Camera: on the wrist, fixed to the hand. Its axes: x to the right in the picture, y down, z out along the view.
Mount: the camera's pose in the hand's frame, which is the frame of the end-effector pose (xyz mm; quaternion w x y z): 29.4 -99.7 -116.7 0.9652 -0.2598 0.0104 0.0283
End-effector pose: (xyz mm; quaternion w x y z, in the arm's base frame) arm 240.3 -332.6 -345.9 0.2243 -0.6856 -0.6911 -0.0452
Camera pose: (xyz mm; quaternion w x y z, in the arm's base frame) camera 173.9 -354.1 -206.0 0.0468 -0.7391 -0.6336 -0.2240
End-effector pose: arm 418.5 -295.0 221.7 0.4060 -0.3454 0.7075 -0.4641
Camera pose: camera 312.5 -309.5 335.6 0.3079 -0.4140 0.8174 -0.2562
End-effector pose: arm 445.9 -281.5 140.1 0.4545 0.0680 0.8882 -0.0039
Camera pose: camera 322.4 -368.8 179.4 0.4472 -0.0273 0.8611 0.2405
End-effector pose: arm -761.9 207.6 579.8 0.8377 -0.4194 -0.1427 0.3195
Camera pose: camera -639.1 111.2 587.2 0.6920 -0.6298 -0.2001 0.2906
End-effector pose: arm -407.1 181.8 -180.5 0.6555 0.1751 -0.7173 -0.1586
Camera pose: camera -288.9 80.0 -189.5 0.6901 -0.0199 -0.6493 -0.3191
